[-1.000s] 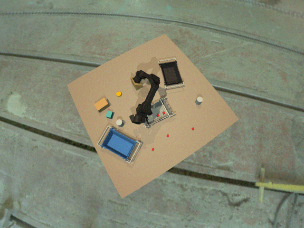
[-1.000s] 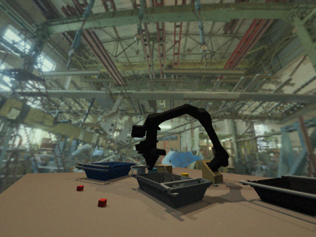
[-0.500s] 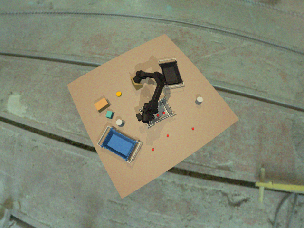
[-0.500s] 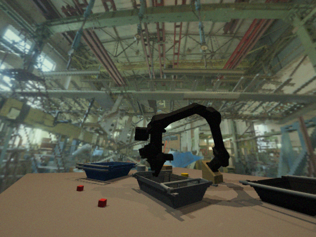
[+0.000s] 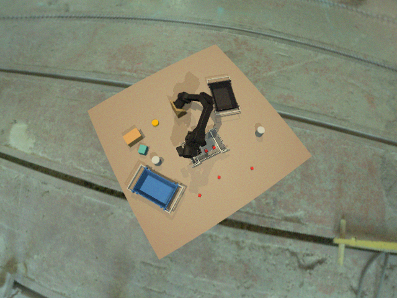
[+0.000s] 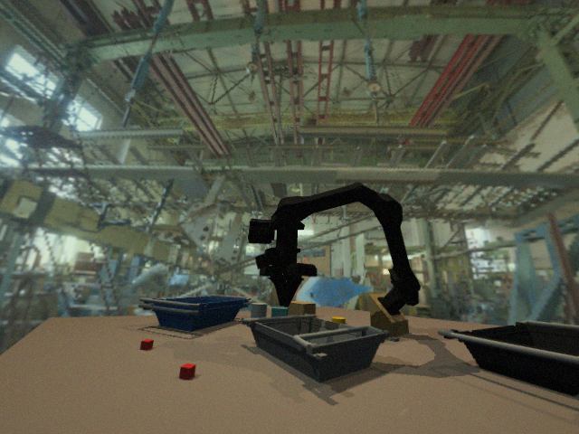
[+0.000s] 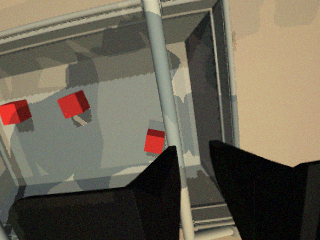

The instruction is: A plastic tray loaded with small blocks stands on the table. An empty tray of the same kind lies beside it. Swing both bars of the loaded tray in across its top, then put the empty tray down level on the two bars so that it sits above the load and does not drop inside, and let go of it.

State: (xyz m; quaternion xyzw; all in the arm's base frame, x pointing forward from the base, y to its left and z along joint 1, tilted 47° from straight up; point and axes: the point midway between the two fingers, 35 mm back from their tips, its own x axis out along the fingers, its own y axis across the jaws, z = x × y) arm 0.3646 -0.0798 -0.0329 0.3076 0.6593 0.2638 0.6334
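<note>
Right now my gripper tip is 290 mm past the black tray, 430 mm to the right of it and 40 mm above it. The rest, counted from my gripper tip: teal cube: 200 mm behind, 300 mm to the right, 70 mm below; orange box: 330 mm behind, 320 mm to the right, 60 mm below; yellow disc: 360 mm behind, 130 mm to the right, 80 mm below.
</note>
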